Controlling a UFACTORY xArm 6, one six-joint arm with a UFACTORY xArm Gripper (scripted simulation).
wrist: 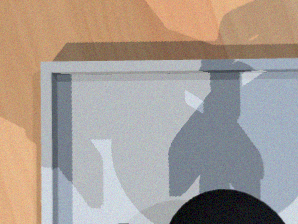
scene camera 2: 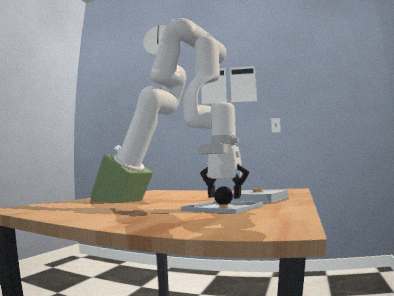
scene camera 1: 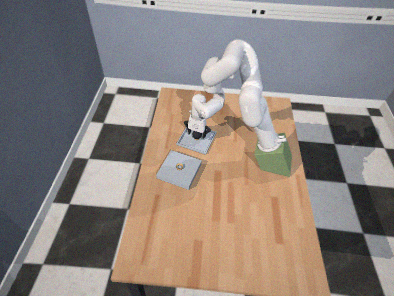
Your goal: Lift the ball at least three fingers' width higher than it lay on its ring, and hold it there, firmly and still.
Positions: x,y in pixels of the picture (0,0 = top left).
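A shallow grey tray (wrist: 145,134) sits in the robot's scene, 0.17 m from the lens.
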